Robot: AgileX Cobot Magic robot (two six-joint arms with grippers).
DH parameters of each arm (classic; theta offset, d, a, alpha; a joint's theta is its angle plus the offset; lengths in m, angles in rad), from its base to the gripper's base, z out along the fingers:
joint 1: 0 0.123 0 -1.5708
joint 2: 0.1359 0 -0.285 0
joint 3: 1.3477 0 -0.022 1.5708
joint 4: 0 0.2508 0 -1.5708
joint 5: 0 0 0.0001 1.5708
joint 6: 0 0.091 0 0
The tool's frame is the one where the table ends.
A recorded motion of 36 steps. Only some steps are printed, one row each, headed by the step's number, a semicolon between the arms.
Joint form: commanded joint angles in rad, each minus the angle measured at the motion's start. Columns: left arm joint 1, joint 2, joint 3, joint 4, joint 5, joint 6; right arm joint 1, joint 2, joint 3, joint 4, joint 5, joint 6.
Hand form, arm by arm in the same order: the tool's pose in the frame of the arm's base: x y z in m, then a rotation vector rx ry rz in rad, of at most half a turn. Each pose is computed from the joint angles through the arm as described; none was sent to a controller.
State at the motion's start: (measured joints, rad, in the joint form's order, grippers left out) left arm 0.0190 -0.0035 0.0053 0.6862 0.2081 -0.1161; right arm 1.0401 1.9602 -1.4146 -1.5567 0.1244 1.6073
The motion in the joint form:
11: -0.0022 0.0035 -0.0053 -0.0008 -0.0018 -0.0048; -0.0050 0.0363 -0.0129 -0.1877 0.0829 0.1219
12: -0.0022 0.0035 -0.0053 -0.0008 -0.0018 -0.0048; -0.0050 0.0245 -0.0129 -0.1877 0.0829 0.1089
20: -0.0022 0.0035 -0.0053 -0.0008 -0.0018 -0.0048; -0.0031 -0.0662 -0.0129 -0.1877 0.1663 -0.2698
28: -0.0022 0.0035 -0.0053 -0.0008 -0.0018 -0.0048; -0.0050 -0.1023 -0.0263 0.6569 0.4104 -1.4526
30: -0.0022 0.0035 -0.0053 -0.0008 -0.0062 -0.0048; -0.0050 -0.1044 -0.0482 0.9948 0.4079 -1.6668
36: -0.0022 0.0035 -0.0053 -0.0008 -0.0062 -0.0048; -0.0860 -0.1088 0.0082 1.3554 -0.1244 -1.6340
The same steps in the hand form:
11: 0.0553 0.0128 0.1987 0.3455 1.6355 0.5407; 0.2531 0.3901 0.2291 -0.9077 1.8205 0.4412
12: 0.0553 0.0128 0.1987 0.3455 1.6355 0.5407; 0.2525 0.3890 0.2346 -0.9124 1.8045 0.4387
20: 0.0553 0.0128 0.1987 0.3455 1.6355 0.5407; 0.2512 0.3743 0.2780 -1.1011 1.5332 0.1544
28: 0.0553 0.0128 0.1987 0.3455 1.6355 0.5407; 0.2488 0.3478 0.2698 -1.5061 1.6030 -0.2597
30: 0.0554 0.0125 0.1990 0.3469 1.6314 0.5392; 0.2382 0.3530 0.2677 -1.5497 1.7060 -0.0766
36: 0.0554 0.0125 0.1990 0.3469 1.6314 0.5392; 0.2563 0.3615 0.2844 -1.0917 1.6268 0.4826

